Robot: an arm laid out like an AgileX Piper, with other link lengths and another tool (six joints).
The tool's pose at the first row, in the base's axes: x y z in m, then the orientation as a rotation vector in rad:
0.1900 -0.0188 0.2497 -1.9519 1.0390 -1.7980
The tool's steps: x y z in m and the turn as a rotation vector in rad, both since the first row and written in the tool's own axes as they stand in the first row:
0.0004 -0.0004 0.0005 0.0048 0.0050 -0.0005
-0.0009 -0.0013 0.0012 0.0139 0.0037 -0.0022
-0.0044 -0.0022 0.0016 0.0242 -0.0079 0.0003
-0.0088 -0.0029 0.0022 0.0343 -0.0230 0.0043
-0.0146 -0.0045 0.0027 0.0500 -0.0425 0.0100
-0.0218 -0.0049 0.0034 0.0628 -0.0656 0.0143
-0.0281 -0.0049 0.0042 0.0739 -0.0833 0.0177
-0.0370 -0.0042 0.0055 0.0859 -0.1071 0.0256
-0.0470 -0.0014 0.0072 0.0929 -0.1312 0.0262
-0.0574 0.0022 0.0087 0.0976 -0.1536 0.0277
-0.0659 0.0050 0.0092 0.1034 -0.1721 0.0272
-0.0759 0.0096 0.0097 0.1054 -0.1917 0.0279
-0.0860 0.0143 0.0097 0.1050 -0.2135 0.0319
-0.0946 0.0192 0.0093 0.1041 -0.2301 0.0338
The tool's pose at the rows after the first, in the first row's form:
0.1906 -0.0189 0.2502 -1.9460 1.0349 -1.8049
0.1916 -0.0176 0.2497 -1.9431 1.0232 -1.8059
0.1924 -0.0147 0.2476 -1.9431 1.0103 -1.7929
0.1933 -0.0114 0.2447 -1.9442 0.9978 -1.7751
0.1945 -0.0066 0.2413 -1.9433 0.9792 -1.7523
0.1956 -0.0016 0.2361 -1.9476 0.9616 -1.7257
0.1966 0.0024 0.2313 -1.9497 0.9469 -1.7054
0.1980 0.0075 0.2240 -1.9512 0.9328 -1.6761
0.1991 0.0119 0.2145 -1.9617 0.9182 -1.6493
0.1999 0.0159 0.2042 -1.9714 0.9072 -1.6235
0.1998 0.0195 0.1960 -1.9796 0.8948 -1.6034
0.1993 0.0229 0.1855 -1.9894 0.8869 -1.5807
0.1982 0.0264 0.1750 -1.9990 0.8832 -1.5536
0.1967 0.0289 0.1655 -2.0074 0.8802 -1.5333

